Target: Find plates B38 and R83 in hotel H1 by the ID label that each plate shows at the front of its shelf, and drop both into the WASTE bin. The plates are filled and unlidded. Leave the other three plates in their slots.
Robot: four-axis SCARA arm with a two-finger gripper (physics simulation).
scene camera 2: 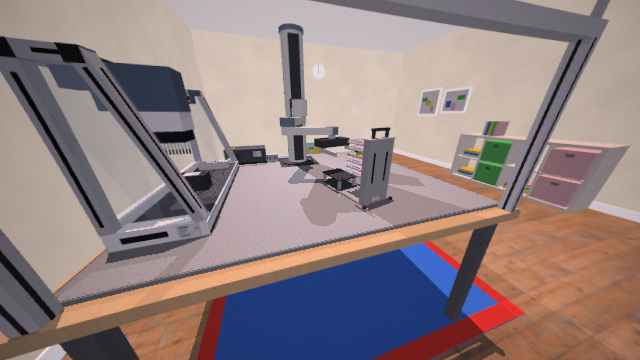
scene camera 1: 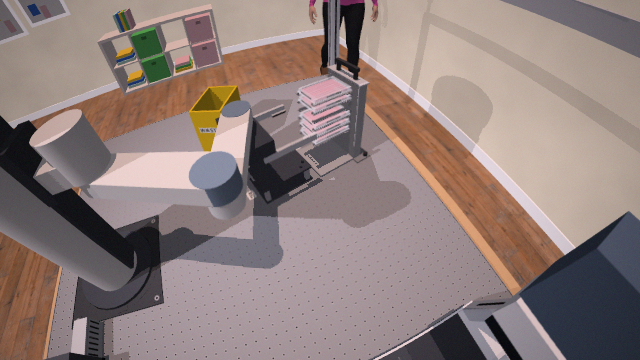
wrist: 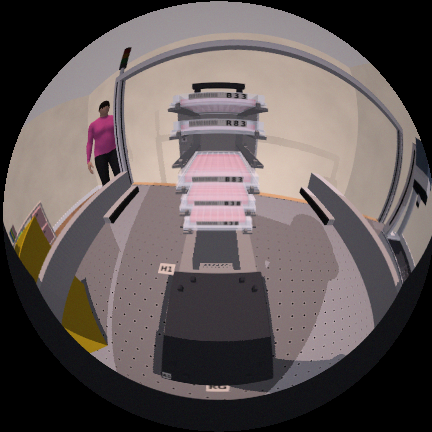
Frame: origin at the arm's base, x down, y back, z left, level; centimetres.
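Where they show: gripper, fingertip midpoint: [scene camera 2: 350, 152] [scene camera 1: 298, 120] [wrist: 218, 175]; arm's base, link origin: [scene camera 2: 297, 162] [scene camera 1: 120, 269].
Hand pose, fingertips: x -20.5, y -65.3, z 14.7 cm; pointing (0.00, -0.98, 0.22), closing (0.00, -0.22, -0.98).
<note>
Each offset is from my fingertips to the top centre of the thing. "pt": to the spot under its first point.
Hotel H1 [scene camera 1: 358, 120] [scene camera 2: 376, 172] holds five pink-filled, unlidded plates. In the wrist view, the top plate @[dx -7.4, dy -8.9, dz +2.2 cm] [wrist: 218, 105] reads B33 and plate R83 @[dx -4.5, dy -8.9, dz +2.2 cm] [wrist: 218, 128] sits just below it. Under a gap are a plate @[dx +1.1, dy -8.9, dz +2.2 cm] [wrist: 217, 165] that seems to read B83, a fourth plate @[dx +3.9, dy -8.9, dz +2.2 cm] [wrist: 217, 192] whose small label looks like B38, and a lowest plate @[dx +6.7, dy -8.9, dz +2.2 cm] [wrist: 217, 216] with a similar label too blurred to tell apart. My gripper [wrist: 218, 175] [scene camera 1: 301, 121] is open and empty, its fingers pointing at the hotel, in front of the plates. The yellow WASTE bin @[dx -0.8, dy +21.8, dz +24.6 cm] [scene camera 1: 201, 122] [wrist: 33, 246] stands left of the gripper in the wrist view.
A low black stand [scene camera 1: 286, 172] [scene camera 2: 340, 176] [wrist: 216, 310] lies in front of the hotel, below the gripper. A large framed machine @[pt dx -7.0, dy -8.7, dz -65.0 cm] [scene camera 2: 182, 150] stands at the other side of the table. A person [scene camera 1: 345, 35] [wrist: 104, 140] stands beyond the table, behind a frame post.
</note>
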